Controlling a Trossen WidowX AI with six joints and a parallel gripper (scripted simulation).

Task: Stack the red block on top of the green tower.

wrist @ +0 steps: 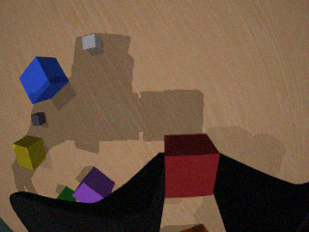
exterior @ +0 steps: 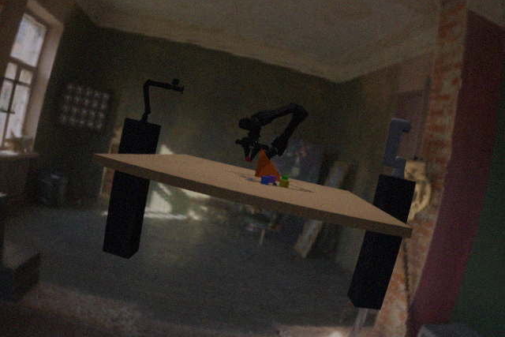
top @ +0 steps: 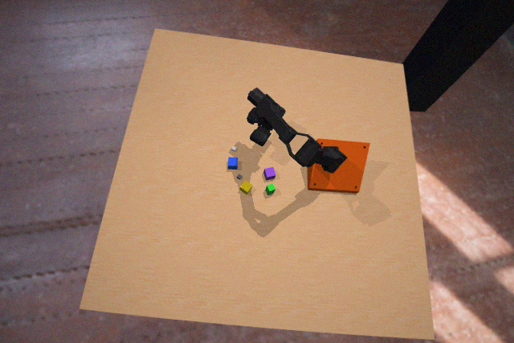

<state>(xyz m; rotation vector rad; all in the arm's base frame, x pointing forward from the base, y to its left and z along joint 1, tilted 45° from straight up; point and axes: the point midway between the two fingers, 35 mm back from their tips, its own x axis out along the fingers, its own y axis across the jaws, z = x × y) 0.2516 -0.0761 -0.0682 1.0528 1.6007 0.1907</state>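
My gripper tip is now 2 cm past the purple block, 15 cm to the right of it and 8 cm above it. From my gripper tip the other things lie so: red block: 1 cm above; tiny white cube: 12 cm ahead, 3 cm to the left, 9 cm below; blue block: 13 cm ahead, 10 cm to the left, 8 cm below.
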